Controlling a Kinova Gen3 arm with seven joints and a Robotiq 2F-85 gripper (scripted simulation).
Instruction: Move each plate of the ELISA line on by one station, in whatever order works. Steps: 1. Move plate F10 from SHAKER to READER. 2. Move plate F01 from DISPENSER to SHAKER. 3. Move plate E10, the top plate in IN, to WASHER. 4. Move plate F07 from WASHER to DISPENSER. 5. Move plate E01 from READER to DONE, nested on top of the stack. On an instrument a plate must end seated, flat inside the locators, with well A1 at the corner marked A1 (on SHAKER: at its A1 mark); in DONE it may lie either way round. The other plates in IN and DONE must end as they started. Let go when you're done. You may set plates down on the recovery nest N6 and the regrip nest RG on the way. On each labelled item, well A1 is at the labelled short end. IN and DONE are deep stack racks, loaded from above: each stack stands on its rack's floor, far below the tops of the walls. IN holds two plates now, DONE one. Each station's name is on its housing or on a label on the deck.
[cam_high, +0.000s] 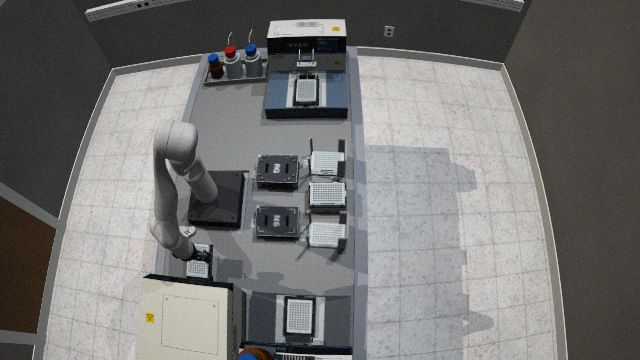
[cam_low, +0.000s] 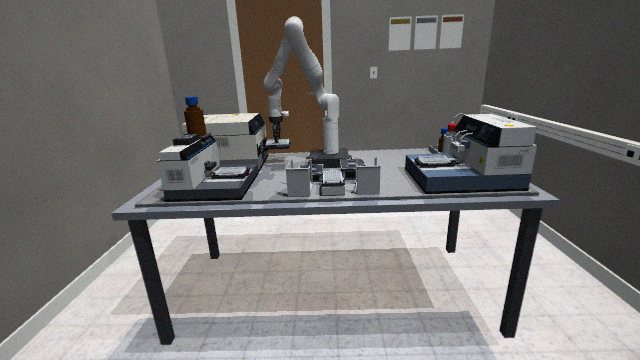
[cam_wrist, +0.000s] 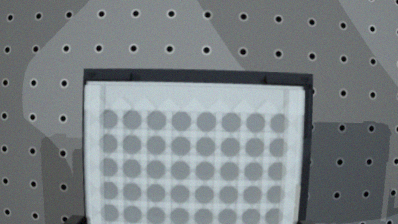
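My gripper is now 3 cm above the dark pull-out tray. The rest, counted from my hand: washer nest 78 cm to the left, 37 cm ahead, 5 cm below; then regrip nest 41 cm to the left, 27 cm ahead, 7 cm below.
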